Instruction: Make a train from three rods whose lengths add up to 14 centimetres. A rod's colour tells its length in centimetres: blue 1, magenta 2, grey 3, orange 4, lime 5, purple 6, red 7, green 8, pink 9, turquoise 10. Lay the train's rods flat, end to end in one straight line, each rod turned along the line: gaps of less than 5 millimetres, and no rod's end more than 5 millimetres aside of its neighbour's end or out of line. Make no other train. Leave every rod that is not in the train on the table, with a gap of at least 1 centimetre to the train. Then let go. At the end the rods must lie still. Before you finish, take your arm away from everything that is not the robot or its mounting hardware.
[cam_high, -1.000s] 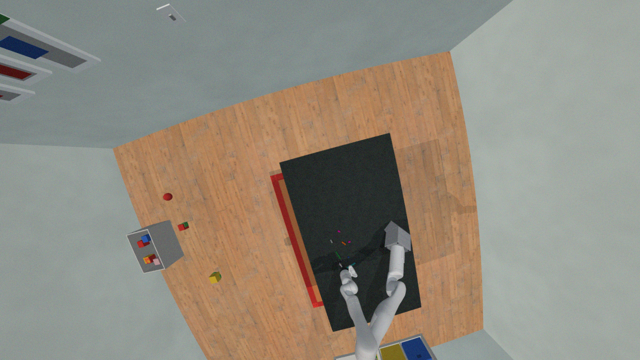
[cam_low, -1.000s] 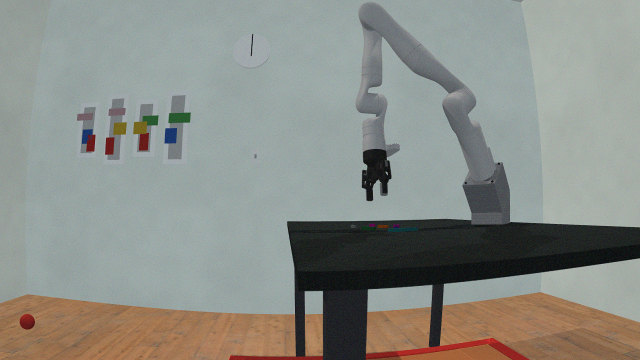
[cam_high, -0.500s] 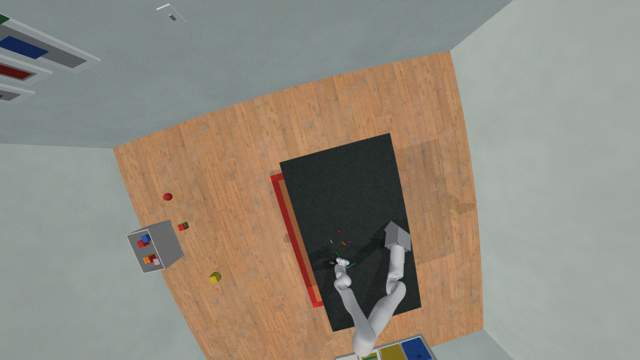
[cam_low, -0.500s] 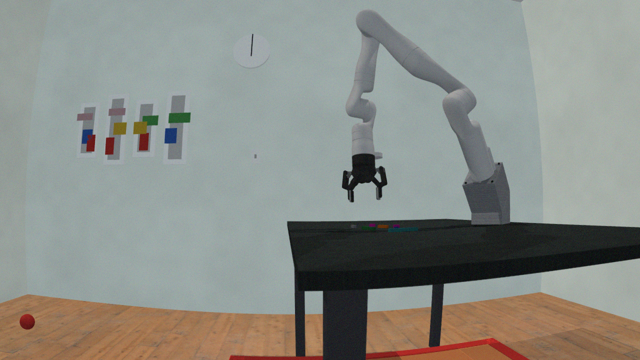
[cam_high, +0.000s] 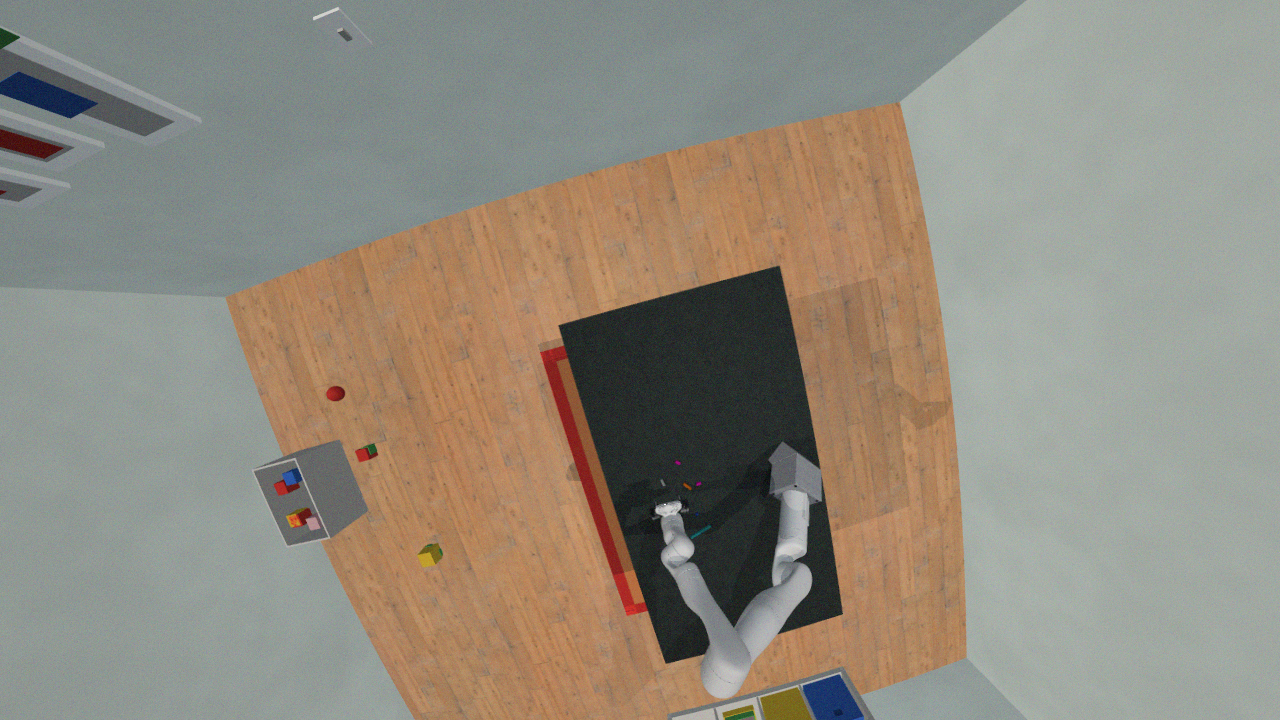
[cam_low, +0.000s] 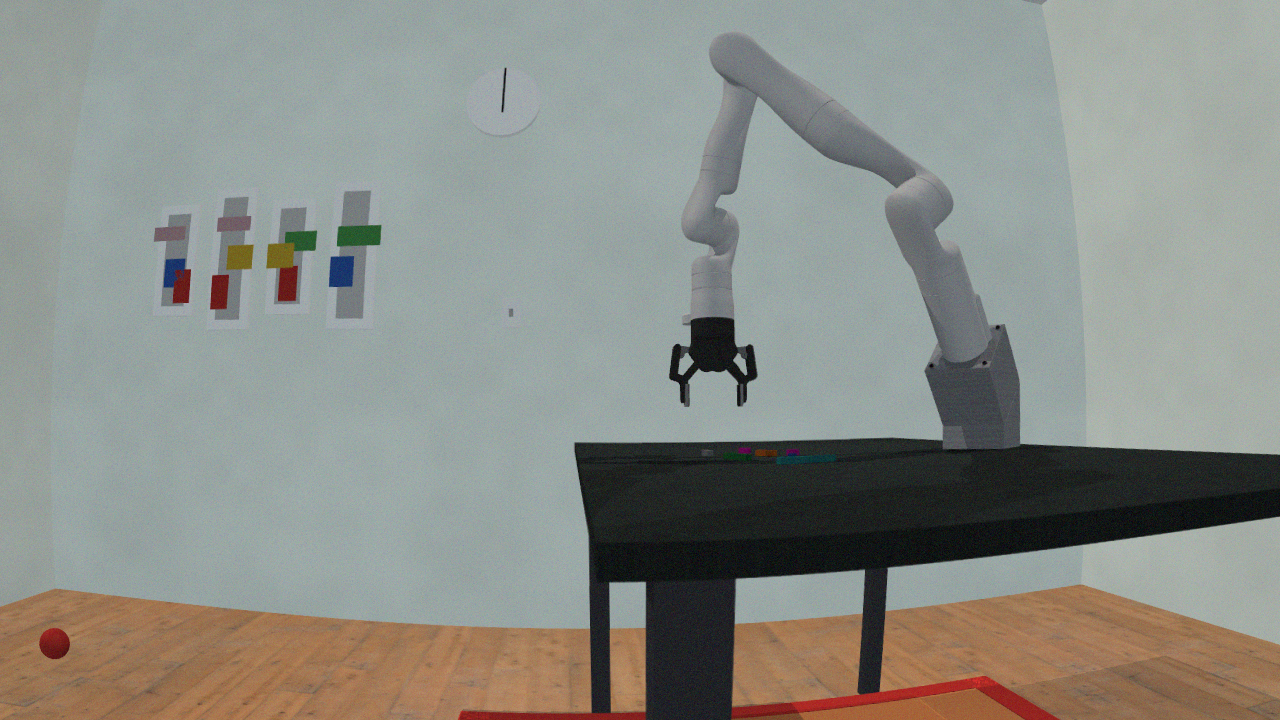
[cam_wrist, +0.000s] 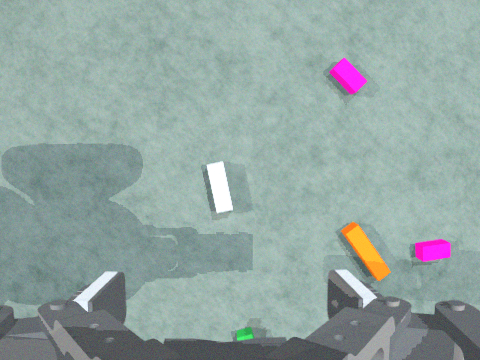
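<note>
The grey rod is 90 mm below my hand and 40 mm to the right of it. The rest, counted from my hand: green rod (100 mm to the left, 90 mm below, 20 mm behind); small blue rod (140 mm to the left, 100 mm behind, 90 mm below); orange rod (90 mm below, 90 mm behind, 10 mm to the left).
</note>
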